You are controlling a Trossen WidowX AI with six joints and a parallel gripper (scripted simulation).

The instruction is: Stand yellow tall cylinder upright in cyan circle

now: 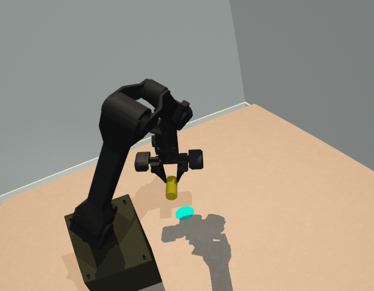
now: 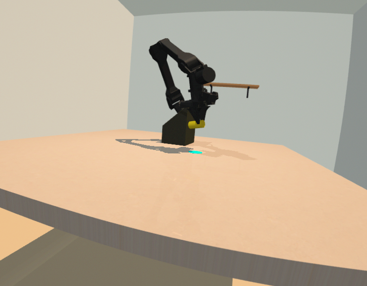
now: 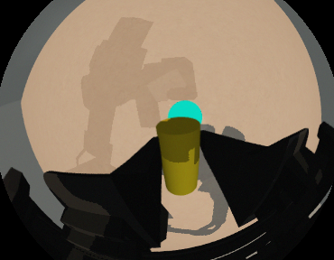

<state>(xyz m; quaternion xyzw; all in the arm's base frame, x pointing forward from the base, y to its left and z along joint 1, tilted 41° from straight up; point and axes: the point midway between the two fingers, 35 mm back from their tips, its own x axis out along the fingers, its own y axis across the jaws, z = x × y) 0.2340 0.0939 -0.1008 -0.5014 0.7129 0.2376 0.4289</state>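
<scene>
The cyan circle is 1 cm ahead of my gripper tip, 1 cm to the right of it and 12 cm below it. Round my gripper tip: yellow tall cylinder: 1 cm behind, 2 cm to the right, 1 cm below.
</scene>
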